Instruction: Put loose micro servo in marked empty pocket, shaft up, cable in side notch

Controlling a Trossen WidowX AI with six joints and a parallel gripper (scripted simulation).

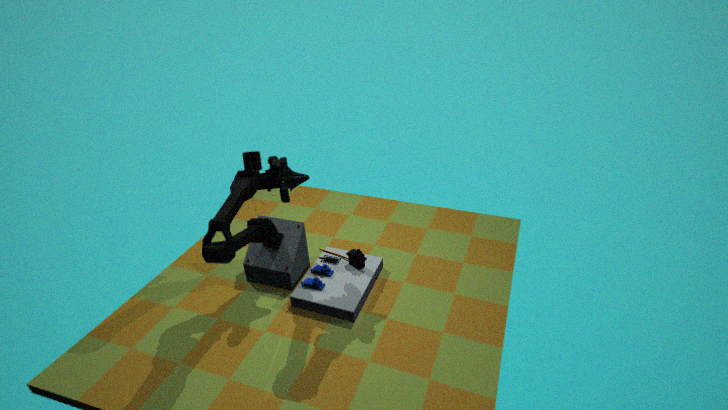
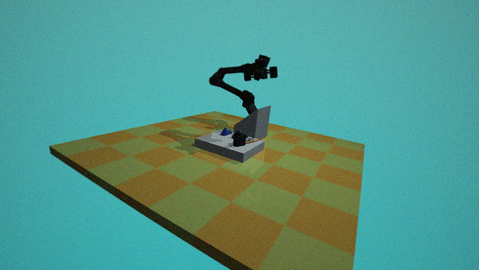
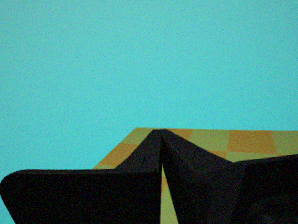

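Now: the grey deck 38 cm below my gripper tip, 17 cm ahead of it and 7 cm to the right of it.
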